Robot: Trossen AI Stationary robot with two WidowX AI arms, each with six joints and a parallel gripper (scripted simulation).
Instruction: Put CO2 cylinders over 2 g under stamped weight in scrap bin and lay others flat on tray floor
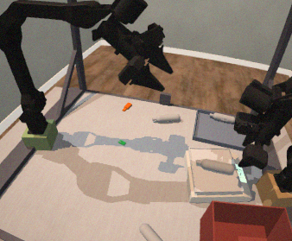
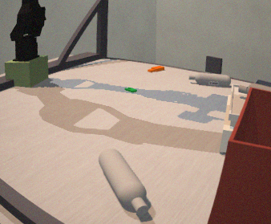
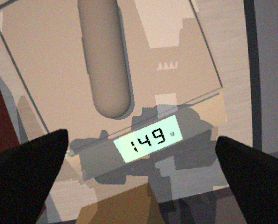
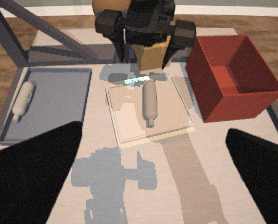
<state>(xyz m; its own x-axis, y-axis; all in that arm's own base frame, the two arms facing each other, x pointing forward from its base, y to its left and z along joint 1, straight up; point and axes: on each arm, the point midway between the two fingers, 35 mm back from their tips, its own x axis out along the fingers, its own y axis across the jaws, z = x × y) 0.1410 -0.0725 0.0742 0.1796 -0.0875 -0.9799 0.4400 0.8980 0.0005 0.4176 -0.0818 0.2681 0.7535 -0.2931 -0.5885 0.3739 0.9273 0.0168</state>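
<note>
Right now the scale platform is 110 mm below my left hand, 70 mm to the right of it and 20 mm ahead of it. Round my left hand: scale 120 mm below, 60 mm to the right, 10 mm ahead; then red scrap bin 230 mm ahead, 130 mm below, 10 mm to the left; then blue-grey tray 240 mm behind, 150 mm below, 30 mm to the right.
</note>
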